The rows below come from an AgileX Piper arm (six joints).
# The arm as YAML. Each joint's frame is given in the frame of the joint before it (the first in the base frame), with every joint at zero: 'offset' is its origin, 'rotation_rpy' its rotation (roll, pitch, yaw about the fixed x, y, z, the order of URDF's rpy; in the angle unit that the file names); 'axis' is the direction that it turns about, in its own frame. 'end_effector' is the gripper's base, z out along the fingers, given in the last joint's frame.
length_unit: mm
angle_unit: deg
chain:
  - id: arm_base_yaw
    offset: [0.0, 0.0, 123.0]
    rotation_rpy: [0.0, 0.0, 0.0]
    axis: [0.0, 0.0, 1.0]
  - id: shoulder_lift
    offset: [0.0, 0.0, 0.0]
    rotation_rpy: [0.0, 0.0, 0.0]
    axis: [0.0, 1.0, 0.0]
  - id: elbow
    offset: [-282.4, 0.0, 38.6]
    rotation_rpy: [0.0, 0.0, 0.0]
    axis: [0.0, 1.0, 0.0]
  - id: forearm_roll
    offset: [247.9, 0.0, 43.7]
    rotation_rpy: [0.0, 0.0, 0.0]
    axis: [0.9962, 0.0, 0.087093]
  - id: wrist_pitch
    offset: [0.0, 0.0, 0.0]
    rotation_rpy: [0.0, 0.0, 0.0]
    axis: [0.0, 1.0, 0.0]
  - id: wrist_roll
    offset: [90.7, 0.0, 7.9]
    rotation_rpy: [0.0, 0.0, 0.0]
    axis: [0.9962, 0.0, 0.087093]
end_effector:
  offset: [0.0, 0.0, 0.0]
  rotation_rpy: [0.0, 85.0, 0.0]
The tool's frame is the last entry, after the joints.
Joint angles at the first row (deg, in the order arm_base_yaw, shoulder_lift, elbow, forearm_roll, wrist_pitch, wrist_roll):
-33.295, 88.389, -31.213, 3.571, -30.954, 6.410
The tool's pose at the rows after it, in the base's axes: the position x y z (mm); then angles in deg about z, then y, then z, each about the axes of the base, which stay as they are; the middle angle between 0 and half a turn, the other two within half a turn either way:
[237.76 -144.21 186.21 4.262 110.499 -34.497]
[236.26 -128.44 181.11 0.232 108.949 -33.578]
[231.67 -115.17 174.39 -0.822 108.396 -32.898]
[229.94 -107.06 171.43 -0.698 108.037 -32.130]
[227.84 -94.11 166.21 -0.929 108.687 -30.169]
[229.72 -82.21 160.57 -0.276 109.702 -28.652]
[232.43 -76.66 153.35 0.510 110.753 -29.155]
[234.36 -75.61 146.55 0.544 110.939 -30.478]
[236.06 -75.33 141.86 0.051 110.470 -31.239]
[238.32 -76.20 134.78 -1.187 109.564 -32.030]
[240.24 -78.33 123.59 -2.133 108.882 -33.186]
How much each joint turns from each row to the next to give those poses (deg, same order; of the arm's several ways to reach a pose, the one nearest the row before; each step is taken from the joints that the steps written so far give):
3.495, -0.862, 2.234, 4.470, -2.291, -7.238
3.637, -0.164, 2.810, 3.483, -4.415, -5.689
2.948, -0.047, 2.888, 2.485, -3.587, -1.847
1.928, -0.019, 1.402, 1.171, -1.842, -0.147
2.959, -0.048, 1.796, 0.992, -1.168, -0.308
3.425, 0.874, 0.715, 2.266, -0.770, 0.000
2.352, 1.974, 0.049, 3.251, -1.279, -0.001
1.147, 2.290, 0.000, 2.316, -2.303, 0.002
0.609, 1.869, -0.001, 0.906, -2.366, -0.003
0.289, 2.888, 0.000, 0.171, -3.660, 0.001
-0.001, 4.121, 0.001, 0.058, -4.538, 0.868

